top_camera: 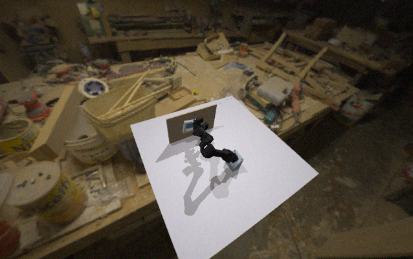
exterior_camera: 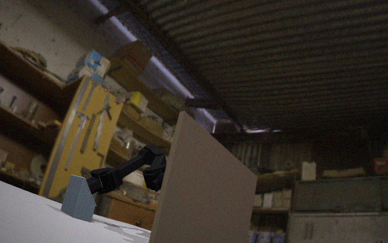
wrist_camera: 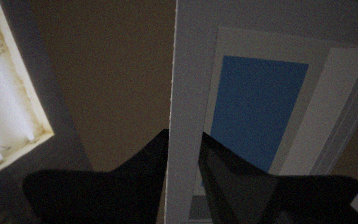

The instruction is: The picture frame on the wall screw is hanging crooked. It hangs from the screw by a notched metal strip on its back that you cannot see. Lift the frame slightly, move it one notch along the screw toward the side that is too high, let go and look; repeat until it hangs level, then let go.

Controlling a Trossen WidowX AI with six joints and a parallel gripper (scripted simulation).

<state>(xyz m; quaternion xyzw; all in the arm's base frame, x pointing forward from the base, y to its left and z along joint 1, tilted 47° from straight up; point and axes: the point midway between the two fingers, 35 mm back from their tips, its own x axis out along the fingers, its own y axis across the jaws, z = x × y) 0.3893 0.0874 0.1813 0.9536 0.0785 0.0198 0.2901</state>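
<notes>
The picture frame is 10 mm to the left of my gripper tip and 50 mm below it. The rest, counted from my gripper tip: board 20 mm ahead, 10 mm to the right, 60 mm below.
</notes>
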